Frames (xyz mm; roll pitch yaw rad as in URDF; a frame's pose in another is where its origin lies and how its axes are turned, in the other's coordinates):
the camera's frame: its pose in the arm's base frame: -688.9 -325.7 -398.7 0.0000 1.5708 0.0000
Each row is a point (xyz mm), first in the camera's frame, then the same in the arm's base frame.
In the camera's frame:
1: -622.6 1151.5 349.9
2: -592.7 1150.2 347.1
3: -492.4 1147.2 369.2
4: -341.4 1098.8 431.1
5: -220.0 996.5 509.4
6: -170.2 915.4 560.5
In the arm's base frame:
1: -339.0 825.8 223.9
2: -341.8 824.5 194.0
3: -319.7 821.5 93.7
4: -257.8 773.1 -57.3
5: -179.5 670.8 -178.7
6: -128.4 589.7 -228.5

